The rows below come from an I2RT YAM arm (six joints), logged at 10 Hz.
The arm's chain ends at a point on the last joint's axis. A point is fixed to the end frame.
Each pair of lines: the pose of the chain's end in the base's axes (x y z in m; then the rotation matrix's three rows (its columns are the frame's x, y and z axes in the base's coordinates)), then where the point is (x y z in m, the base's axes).
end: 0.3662 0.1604 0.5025; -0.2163 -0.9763 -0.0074; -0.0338 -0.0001 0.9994; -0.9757 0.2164 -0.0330
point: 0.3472 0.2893 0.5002
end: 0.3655 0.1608 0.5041; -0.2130 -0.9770 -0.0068; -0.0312 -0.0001 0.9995; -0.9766 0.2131 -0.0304
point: 0.3466 0.2897 0.5021
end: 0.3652 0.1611 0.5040; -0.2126 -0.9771 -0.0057; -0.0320 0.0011 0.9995; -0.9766 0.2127 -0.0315
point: 0.3465 0.2900 0.5018
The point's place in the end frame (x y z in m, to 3 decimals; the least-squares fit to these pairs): 0.002 0.018 0.129
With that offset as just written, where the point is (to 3 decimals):
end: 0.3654 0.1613 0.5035; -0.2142 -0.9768 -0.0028; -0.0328 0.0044 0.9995; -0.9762 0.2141 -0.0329
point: 0.347 0.290 0.501
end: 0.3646 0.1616 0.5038; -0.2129 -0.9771 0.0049; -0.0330 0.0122 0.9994; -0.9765 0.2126 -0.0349
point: 0.347 0.291 0.501
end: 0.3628 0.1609 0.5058; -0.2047 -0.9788 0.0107; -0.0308 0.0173 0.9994; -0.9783 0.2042 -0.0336
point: 0.346 0.290 0.503
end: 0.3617 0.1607 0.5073; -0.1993 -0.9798 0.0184; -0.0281 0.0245 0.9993; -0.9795 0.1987 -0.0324
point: 0.346 0.290 0.505
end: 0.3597 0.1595 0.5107; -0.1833 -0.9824 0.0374; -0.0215 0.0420 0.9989; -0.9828 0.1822 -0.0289
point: 0.346 0.289 0.508
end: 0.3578 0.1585 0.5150; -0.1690 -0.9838 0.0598; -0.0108 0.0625 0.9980; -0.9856 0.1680 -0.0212
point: 0.347 0.288 0.513
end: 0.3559 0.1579 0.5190; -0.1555 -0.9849 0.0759; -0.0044 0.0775 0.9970; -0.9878 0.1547 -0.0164
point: 0.348 0.288 0.518
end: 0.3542 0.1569 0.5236; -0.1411 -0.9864 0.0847; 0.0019 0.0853 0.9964; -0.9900 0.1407 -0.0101
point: 0.347 0.287 0.523
